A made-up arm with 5 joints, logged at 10 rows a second.
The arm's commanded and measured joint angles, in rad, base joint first. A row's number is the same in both.
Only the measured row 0 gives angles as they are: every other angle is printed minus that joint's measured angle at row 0.
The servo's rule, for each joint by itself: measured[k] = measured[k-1] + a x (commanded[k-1-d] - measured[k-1]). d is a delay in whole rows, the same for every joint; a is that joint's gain. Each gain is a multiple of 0.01, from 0.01 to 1. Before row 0 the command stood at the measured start. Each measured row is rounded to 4 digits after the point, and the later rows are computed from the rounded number. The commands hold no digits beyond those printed.
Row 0, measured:
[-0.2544 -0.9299 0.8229 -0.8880 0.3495]
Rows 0 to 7, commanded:
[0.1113 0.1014 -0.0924 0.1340 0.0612]
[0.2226 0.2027 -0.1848 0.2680 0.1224]
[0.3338 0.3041 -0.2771 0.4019 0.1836]
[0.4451 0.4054 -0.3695 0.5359 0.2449]
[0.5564 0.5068 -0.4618 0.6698 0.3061]
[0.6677 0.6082 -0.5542 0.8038 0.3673]
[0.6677 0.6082 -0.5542 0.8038 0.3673]
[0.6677 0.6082 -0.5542 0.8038 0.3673]
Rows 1 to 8, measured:
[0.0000 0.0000 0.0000 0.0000 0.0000]
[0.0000 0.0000 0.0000 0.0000 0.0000]
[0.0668 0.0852 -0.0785 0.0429 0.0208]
[0.1603 0.1839 -0.1689 0.1149 0.0553]
[0.2644 0.2849 -0.2609 0.2067 0.0989]
[0.3728 0.3861 -0.3532 0.3120 0.1485]
[0.4830 0.4875 -0.4455 0.4265 0.2021]
[0.5938 0.5889 -0.5379 0.5472 0.2583]
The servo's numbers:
d 2
a 0.60 0.84 0.85 0.32 0.34

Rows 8 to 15, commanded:
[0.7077 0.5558 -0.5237 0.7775 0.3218]
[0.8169 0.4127 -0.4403 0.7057 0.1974]
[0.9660 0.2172 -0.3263 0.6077 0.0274]
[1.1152 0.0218 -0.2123 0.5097 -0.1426]
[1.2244 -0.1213 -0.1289 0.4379 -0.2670]
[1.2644 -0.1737 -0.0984 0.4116 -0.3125]
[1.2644 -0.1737 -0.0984 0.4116 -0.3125]
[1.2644 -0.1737 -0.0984 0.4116 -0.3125]
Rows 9 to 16, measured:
[0.6381 0.6051 -0.5518 0.6293 0.2954]
[0.6559 0.6077 -0.5538 0.6851 0.3198]
[0.6870 0.5641 -0.5282 0.7147 0.3205]
[0.7649 0.4369 -0.4535 0.7118 0.2786]
[0.8856 0.2524 -0.3454 0.6785 0.1932]
[1.0234 0.0587 -0.2323 0.6245 0.0790]
[1.1440 -0.0925 -0.1444 0.5648 -0.0386]
[1.2162 -0.1607 -0.1053 0.5158 -0.1317]

